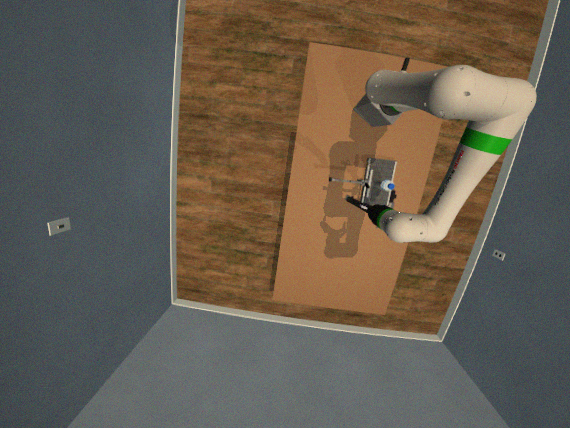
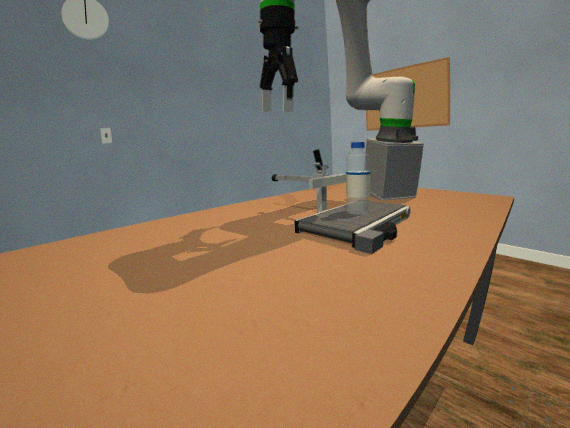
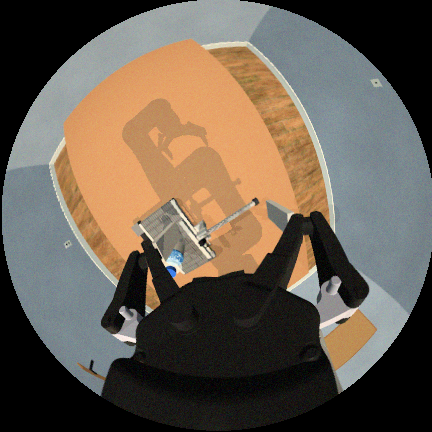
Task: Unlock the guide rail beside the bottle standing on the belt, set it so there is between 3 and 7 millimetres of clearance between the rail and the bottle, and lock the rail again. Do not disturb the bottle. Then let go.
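Frame: origin at the arm's base, x ahead, y left, z up, level; metres.
Seen in the pictures: gripper, fingertip midpoint: [image 2: 276, 111] [image 3: 220, 219]; arm's base, origin of the base link: [image 2: 394, 140].
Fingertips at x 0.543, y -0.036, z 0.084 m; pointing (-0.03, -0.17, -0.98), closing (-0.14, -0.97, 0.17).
Observation:
Offsets run from my fingertips to a thing's middle. "*": to the spot under its first point. Level surfaces: height alone.
The bottle {0.123 m back, 0.188 m left, 0.193 m down} [image 1: 388, 185] [image 2: 358, 186] [image 3: 175, 258], clear and white with a blue cap, stands upright on the dark belt {0.121 m back, 0.189 m left, 0.301 m down} [image 1: 382, 166] [image 2: 345, 223]. The pale guide rail {* 0.090 m back, 0.105 m left, 0.205 m down} [image 2: 327, 181] runs beside it above the belt's edge; the width of the gap cannot be read. A black lever {0.090 m back, 0.068 m left, 0.142 m down} [image 2: 318, 158] [image 3: 202, 241] sticks up, tilted, at the rail's clamp. A thin rod {* 0.085 m back, 0.049 m right, 0.197 m down} [image 1: 345, 180] [image 2: 294, 178] [image 3: 230, 220] with a black end reaches outward from the clamp. My gripper [image 2: 277, 102] [image 3: 220, 219] is open and empty, high above the clamp and rod, touching neither.
A post {0.100 m back, 0.066 m left, 0.270 m down} [image 2: 321, 199] holds the clamp beside the conveyor. A dark grey block [image 2: 368, 241] sticks out at the conveyor's near corner. The arm's grey pedestal [image 1: 374, 112] [image 2: 395, 170] stands behind on the brown table {0.320 m down} [image 1: 335, 280] [image 2: 250, 340] [image 3: 110, 95].

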